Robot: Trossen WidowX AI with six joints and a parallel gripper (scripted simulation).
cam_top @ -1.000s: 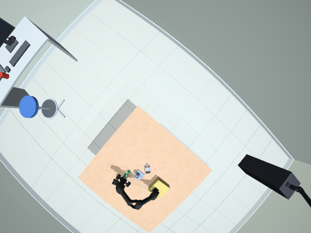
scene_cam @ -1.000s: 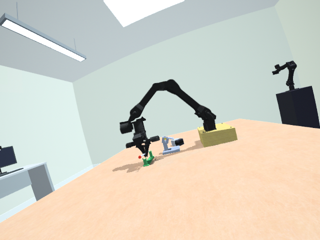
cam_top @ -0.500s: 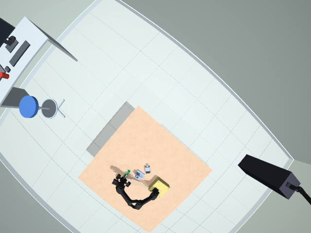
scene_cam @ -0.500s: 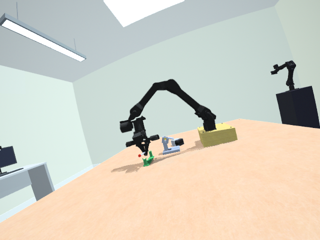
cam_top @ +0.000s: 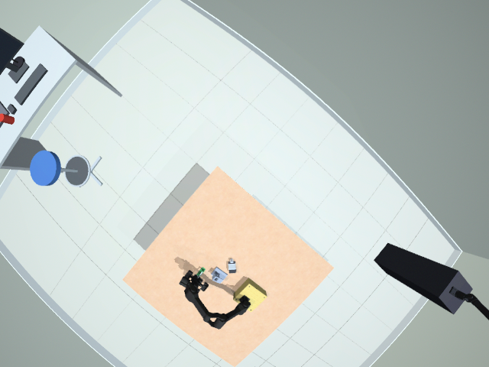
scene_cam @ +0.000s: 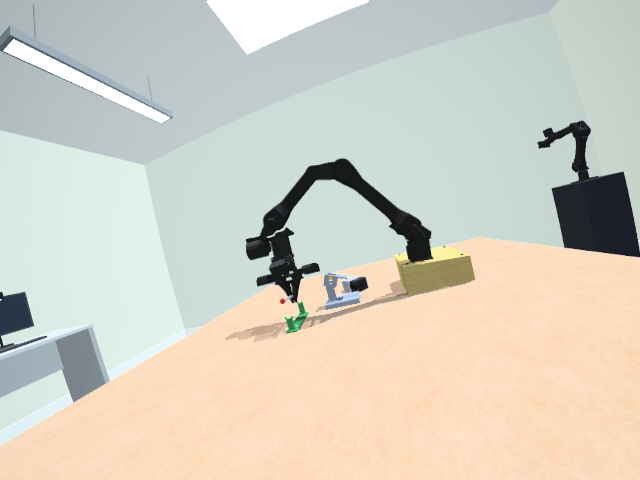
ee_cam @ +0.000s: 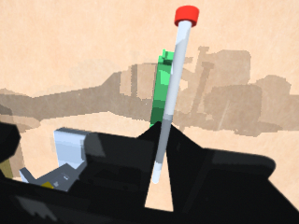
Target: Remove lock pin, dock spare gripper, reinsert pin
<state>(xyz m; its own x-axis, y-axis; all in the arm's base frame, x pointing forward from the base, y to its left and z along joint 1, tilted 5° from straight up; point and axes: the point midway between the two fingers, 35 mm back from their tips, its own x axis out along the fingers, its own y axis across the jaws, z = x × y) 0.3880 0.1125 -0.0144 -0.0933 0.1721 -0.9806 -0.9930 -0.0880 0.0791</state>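
The green stand is 30 mm below my gripper tip and 10 mm to the left of it. The rest, counted from my gripper tip: mount: 110 mm behind, 100 mm to the right; spare gripper: 240 mm to the right, 140 mm behind, 30 mm below.
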